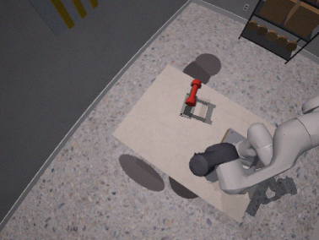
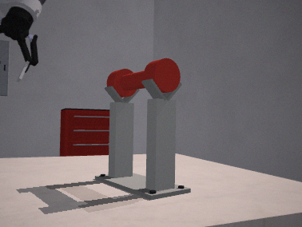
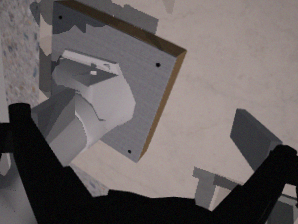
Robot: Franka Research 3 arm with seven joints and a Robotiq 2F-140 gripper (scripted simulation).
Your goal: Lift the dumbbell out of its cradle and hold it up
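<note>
Now: the dumbbell 35 cm to the right of my hand, 32 cm ahead of it and 6 cm below it.
</note>
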